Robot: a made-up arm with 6 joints.
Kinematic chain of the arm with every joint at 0, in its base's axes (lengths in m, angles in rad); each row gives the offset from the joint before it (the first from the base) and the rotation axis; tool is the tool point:
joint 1: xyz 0 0 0.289 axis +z
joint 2: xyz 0 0 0 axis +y
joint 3: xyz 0 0 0.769 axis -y
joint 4: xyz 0 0 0 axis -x
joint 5: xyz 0.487 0 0 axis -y
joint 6: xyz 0 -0.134 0 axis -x
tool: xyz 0 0 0
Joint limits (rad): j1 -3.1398..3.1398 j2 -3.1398..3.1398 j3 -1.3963..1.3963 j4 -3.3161..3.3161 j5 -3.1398..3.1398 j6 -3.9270..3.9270
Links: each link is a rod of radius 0.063 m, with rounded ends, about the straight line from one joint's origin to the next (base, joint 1, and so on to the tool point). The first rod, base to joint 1, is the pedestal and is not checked.
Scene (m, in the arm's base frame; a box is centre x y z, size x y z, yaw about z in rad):
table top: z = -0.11
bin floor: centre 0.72 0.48 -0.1 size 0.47 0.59 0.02 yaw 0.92
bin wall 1: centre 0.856 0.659 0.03 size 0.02 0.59 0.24 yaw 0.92
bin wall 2: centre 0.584 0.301 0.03 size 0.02 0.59 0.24 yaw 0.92
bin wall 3: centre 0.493 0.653 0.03 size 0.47 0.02 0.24 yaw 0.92
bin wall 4: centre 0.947 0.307 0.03 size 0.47 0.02 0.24 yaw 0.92
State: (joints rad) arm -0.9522 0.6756 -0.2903 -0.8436 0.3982 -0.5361
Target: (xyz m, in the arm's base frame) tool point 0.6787 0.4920 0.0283
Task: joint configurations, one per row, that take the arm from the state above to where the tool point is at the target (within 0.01 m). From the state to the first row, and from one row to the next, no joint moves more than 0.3 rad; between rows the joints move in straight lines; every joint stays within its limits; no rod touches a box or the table.
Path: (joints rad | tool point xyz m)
1: -0.6752 0.7141 -0.2344 -0.8747 0.3982 -0.5361 | 0.4958 -0.5071 0.4145
2: -0.3983 0.7526 -0.1786 -0.9058 0.3982 -0.5361 | 0.6424 -0.3600 0.3966
3: -0.1213 0.7911 -0.1227 -0.9369 0.3982 -0.5361 | 0.7436 -0.1706 0.3781
4: 0.1557 0.8296 -0.0668 -0.9680 0.3982 -0.5361 | 0.7874 0.0467 0.3589
5: 0.4326 0.8680 -0.0110 -0.9991 0.3982 -0.5361 | 0.7664 0.2740 0.3391
6: 0.7096 0.9065 0.0449 -1.0302 0.3982 -0.5361 | 0.6787 0.4920 0.3187
7: 0.7101 1.0873 0.0885 -1.0269 0.3982 -0.5361 | 0.6883 0.5003 0.1749
8: 0.7105 1.2682 0.1321 -1.0236 0.3982 -0.5361 | 0.6787 0.4920 0.0283

